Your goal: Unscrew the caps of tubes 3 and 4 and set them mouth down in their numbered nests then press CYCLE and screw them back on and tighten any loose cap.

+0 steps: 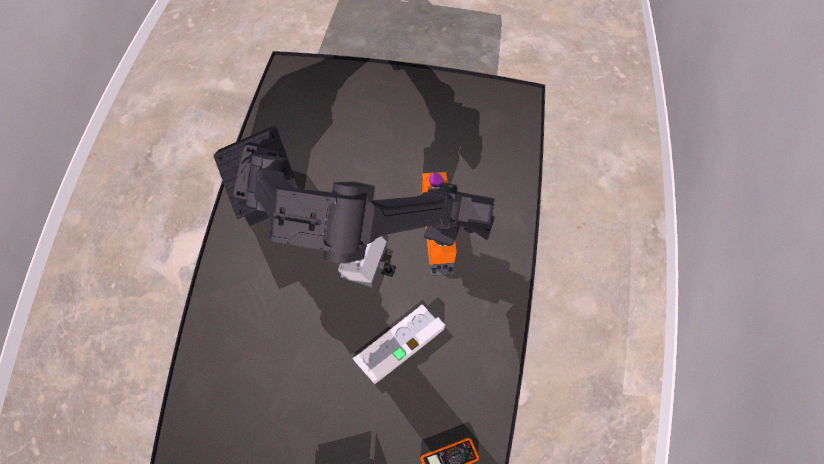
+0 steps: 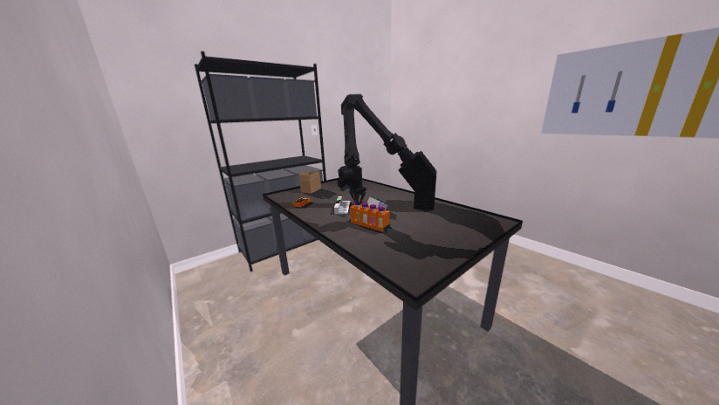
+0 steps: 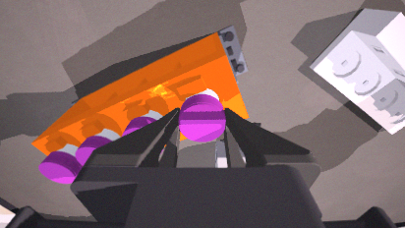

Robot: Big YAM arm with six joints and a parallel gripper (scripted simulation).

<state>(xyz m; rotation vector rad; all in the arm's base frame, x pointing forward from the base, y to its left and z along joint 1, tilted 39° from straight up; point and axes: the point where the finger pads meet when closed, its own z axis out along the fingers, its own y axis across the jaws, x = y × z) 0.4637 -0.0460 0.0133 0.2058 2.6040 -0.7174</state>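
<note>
My hand is right at the cap. From my hand the other things lie so: green key 220 mm behind, 50 mm to the right, 50 mm below; then blue key 210 mm behind, 50 mm below; then key housing 200 mm behind, 30 mm to the right, 60 mm below.
</note>
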